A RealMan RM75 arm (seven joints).
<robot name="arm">
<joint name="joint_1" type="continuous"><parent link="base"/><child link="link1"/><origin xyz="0 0 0.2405"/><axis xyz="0 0 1"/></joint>
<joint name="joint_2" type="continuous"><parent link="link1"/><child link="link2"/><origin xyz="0 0 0" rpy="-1.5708 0 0"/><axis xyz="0 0 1"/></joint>
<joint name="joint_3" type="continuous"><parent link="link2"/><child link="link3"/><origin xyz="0 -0.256 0" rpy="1.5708 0 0"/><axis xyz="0 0 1"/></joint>
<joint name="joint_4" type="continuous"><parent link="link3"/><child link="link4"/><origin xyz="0 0 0" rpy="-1.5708 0 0"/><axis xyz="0 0 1"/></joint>
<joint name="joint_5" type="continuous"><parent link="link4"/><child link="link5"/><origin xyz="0 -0.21 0" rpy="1.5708 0 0"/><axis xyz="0 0 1"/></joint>
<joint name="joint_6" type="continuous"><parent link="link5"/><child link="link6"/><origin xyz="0 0 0" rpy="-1.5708 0 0"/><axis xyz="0 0 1"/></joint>
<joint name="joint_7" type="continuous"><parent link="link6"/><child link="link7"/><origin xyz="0 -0.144 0" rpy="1.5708 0 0"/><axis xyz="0 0 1"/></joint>
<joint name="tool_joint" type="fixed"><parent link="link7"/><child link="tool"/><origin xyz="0 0 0"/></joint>
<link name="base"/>
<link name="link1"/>
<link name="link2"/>
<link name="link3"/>
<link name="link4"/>
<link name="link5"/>
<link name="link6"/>
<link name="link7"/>
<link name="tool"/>
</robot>
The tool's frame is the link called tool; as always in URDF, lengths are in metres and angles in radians. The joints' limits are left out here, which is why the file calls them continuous.
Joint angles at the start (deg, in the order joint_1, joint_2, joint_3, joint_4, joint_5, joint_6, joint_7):
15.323, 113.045, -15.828, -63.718, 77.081, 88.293, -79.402
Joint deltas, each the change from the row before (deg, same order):
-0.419, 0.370, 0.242, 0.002, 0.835, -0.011, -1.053
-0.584, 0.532, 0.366, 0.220, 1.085, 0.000, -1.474
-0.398, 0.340, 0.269, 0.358, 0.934, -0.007, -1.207
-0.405, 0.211, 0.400, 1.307, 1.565, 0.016, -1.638
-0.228, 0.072, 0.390, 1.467, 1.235, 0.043, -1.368
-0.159, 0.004, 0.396, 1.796, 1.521, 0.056, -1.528
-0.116, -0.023, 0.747, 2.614, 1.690, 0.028, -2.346
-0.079, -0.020, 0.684, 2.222, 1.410, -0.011, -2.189
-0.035, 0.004, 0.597, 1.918, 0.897, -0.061, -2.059
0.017, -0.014, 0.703, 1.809, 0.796, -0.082, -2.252
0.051, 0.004, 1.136, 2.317, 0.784, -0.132, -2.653
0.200, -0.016, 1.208, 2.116, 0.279, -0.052, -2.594
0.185, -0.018, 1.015, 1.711, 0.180, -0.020, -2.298
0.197, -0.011, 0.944, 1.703, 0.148, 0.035, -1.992
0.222, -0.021, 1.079, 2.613, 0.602, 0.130, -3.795
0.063, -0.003, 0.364, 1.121, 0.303, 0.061, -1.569
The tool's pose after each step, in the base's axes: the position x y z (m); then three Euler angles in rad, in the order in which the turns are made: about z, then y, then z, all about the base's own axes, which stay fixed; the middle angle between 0 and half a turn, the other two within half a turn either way. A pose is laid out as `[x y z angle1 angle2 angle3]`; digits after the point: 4 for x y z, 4 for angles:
[0.3395 0.2804 0.2137 -0.5796 1.9595 1.7717]
[0.3413 0.2765 0.2122 -0.5854 1.9407 1.7769]
[0.3427 0.2738 0.2112 -0.5890 1.9252 1.7825]
[0.3453 0.2709 0.2096 -0.5831 1.9009 1.7952]
[0.3479 0.2690 0.2079 -0.5743 1.8809 1.8058]
[0.3505 0.2674 0.2062 -0.5634 1.8564 1.8196]
[0.3549 0.2653 0.2035 -0.5535 1.8233 1.8318]
[0.3587 0.2635 0.2013 -0.5498 1.7933 1.8394]
[0.3623 0.2620 0.1987 -0.5507 1.7710 1.8417]
[0.3657 0.2607 0.1965 -0.5578 1.7479 1.8420]
[0.3706 0.2588 0.1936 -0.5634 1.7178 1.8379]
[0.3747 0.2576 0.1904 -0.5726 1.6949 1.8331]
[0.3778 0.2568 0.1876 -0.5835 1.6767 1.8292]
[0.3805 0.2562 0.1844 -0.5889 1.6603 1.8266]
[0.3835 0.2555 0.1793 -0.6095 1.6350 1.8268]
[0.3846 0.2552 0.1769 -0.6172 1.6248 1.8271]

